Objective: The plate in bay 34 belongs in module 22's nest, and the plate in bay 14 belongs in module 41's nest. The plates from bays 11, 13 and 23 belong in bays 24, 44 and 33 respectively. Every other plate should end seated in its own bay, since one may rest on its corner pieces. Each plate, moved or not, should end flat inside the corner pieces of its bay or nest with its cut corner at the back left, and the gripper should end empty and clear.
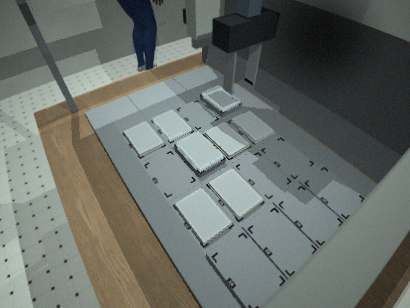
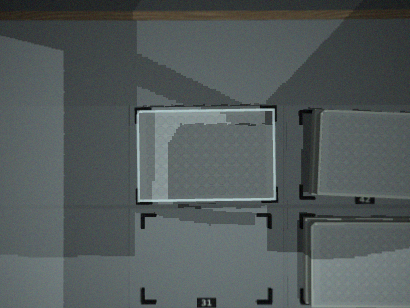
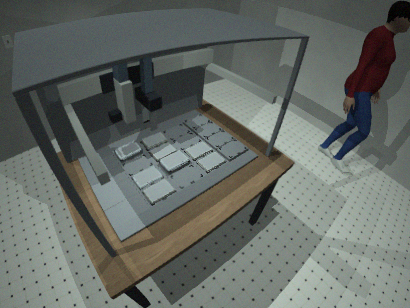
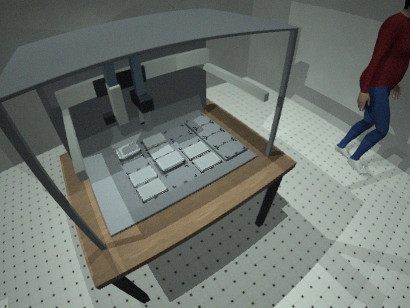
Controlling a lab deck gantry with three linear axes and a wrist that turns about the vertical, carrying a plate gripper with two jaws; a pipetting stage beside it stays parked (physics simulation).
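Pixels of known places: gripper, between the fingertips: [image 1: 239, 86] [image 3: 150, 125] [image 4: 146, 126]; robot's base, origin of its link: [image 1: 124, 134] [image 3: 152, 204] [image 4: 144, 202].
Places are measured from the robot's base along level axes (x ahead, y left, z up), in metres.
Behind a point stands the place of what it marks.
My gripper [image 1: 239, 87] @(x 0.194, y 0.319, z 0.160 m) [image 3: 146, 120] @(x 0.194, y 0.319, z 0.160 m) [image 4: 142, 120] @(x 0.194, y 0.319, z 0.160 m) is open, empty and high over the back of the deck. Below it, module 41's nest holds a plate [image 2: 207, 160] @(x 0.065, y 0.359, z 0.033 m) [image 1: 220, 99] @(x 0.079, y 0.351, z 0.033 m) [image 3: 128, 151] @(x 0.059, y 0.344, z 0.033 m) that looks flat inside the corner pieces; its cut corner cannot be made out. Module 22's nest holds a plate [image 1: 200, 151] @(x 0.239, y 0.146, z 0.033 m) [image 3: 175, 161] @(x 0.224, y 0.133, z 0.034 m). Bay 11's plate [image 1: 143, 138] @(x 0.073, y 0.041, z 0.014 m) [image 3: 159, 191] @(x 0.062, y 0.034, z 0.015 m), bay 13's plate [image 1: 203, 215] @(x 0.399, y 0.041, z 0.014 m) [image 3: 212, 162] @(x 0.386, y 0.030, z 0.014 m) and bay 23's plate [image 1: 235, 194] @(x 0.401, y 0.143, z 0.014 m) [image 3: 199, 151] @(x 0.384, y 0.134, z 0.015 m) stand in their bays. Bay 24 [image 1: 286, 237] @(x 0.560, y 0.163, z 0.014 m), bay 33 [image 1: 269, 171] @(x 0.397, y 0.279, z 0.000 m) and bay 44 [image 1: 342, 190] @(x 0.569, y 0.385, z 0.015 m) hold no plate.
Bay 42's plate [image 2: 365, 152] @(x 0.217, y 0.366, z 0.017 m) [image 1: 252, 126] @(x 0.241, y 0.358, z 0.017 m) sits slightly turned, off the left corner pieces. Bay 32's plate [image 2: 360, 265] @(x 0.213, y 0.257, z 0.014 m) [image 1: 226, 140] @(x 0.237, y 0.248, z 0.014 m) and bay 21's plate [image 1: 172, 125] @(x 0.076, y 0.147, z 0.015 m) show too. The parked pipetting stage [image 3: 125, 100] is left of my gripper. A person [image 3: 367, 65] stands beyond the table.
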